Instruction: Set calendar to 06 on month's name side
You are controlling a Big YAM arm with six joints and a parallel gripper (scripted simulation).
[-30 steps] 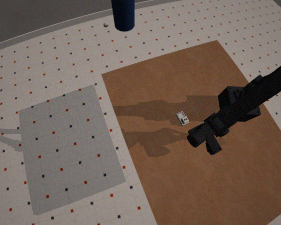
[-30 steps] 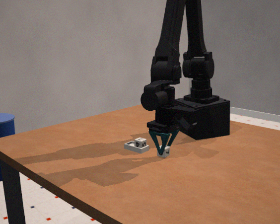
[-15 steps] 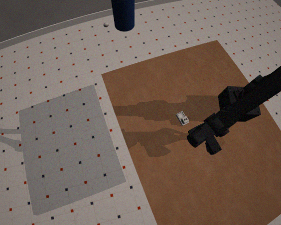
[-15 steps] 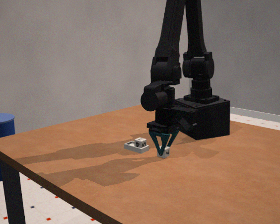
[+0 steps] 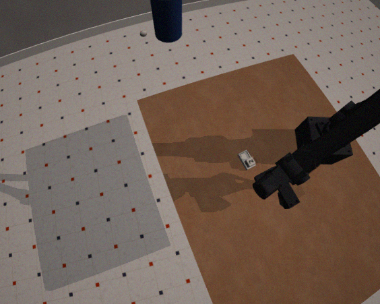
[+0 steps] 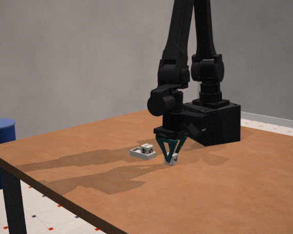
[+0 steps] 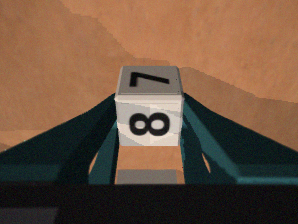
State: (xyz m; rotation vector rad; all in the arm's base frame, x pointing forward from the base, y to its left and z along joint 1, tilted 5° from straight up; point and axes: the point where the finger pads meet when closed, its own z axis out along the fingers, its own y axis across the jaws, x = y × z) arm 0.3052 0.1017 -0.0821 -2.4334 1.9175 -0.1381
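The white digit cube lies 10 mm below my hand. The rest, counted from my hand: white tray (110 mm to the right, 20 mm below, 20 mm ahead).
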